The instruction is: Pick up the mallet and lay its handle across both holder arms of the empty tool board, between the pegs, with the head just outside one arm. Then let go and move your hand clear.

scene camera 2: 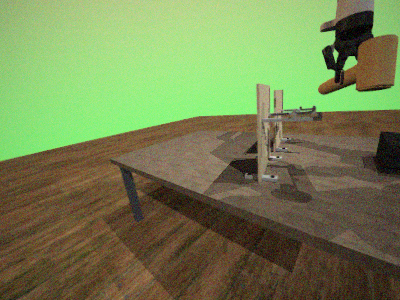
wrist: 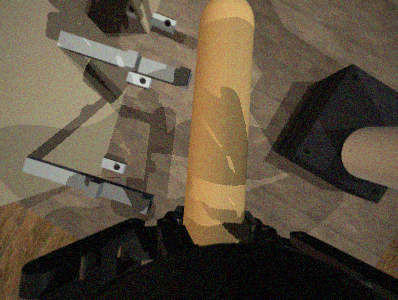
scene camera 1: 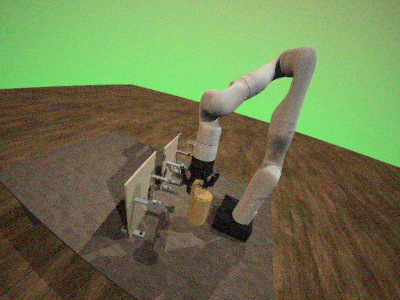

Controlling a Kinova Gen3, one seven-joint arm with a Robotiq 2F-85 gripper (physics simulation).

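Note:
My gripper [scene camera 1: 201, 184] [scene camera 2: 341, 75] [wrist: 211, 220] is shut on the handle of the wooden mallet, near its head. The mallet's head [scene camera 1: 199, 207] [scene camera 2: 378, 62] shows in both scene views. Its handle [scene camera 2: 330, 86] [wrist: 220, 100] is level, in the air above arm height. In the wrist view the handle lies right of the ends of the near board's two holder arms, apart from them. The near tool board [scene camera 1: 140, 192] [scene camera 2: 263, 135] [wrist: 25, 95] stands upright, its grey arms [scene camera 1: 150, 203] [wrist: 95, 50] reaching toward the robot's base; no tool lies across them.
A second tool board [scene camera 1: 171, 154] [scene camera 2: 278, 117] with two arms stands behind the near one. The robot's black base [scene camera 1: 231, 220] [scene camera 2: 389, 152] [wrist: 320, 135] stands on the table [scene camera 1: 60, 165] [scene camera 2: 170, 160], opposite the arm ends. White feet [wrist: 139, 80] hold the near board.

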